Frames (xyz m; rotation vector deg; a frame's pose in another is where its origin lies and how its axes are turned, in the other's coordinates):
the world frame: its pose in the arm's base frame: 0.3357 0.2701 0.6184 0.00 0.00 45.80
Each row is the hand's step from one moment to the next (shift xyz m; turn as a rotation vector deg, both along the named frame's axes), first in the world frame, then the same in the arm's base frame.
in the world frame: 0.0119 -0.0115 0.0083 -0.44 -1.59 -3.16
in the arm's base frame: 0.0165 0.0005 0.0083 0.83 -1.42 -3.16
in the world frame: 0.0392 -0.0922 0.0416 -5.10 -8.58 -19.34
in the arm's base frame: 0.0934 -0.0362 0.0416 2.60 -9.64 -19.34
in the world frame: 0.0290 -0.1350 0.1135 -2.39 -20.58 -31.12
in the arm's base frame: 0.1170 -0.0733 0.1135 13.09 -16.06 -31.12
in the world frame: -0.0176 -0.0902 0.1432 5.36 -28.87 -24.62
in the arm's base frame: 0.0524 -0.0755 0.1432 24.43 -16.28 -24.62
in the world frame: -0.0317 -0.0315 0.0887 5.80 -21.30 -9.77
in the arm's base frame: 0.0005 -0.0447 0.0887 19.31 -10.69 -9.77
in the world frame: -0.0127 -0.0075 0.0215 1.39 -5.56 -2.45
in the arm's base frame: -0.0035 -0.0143 0.0215 4.96 -2.88 -2.45
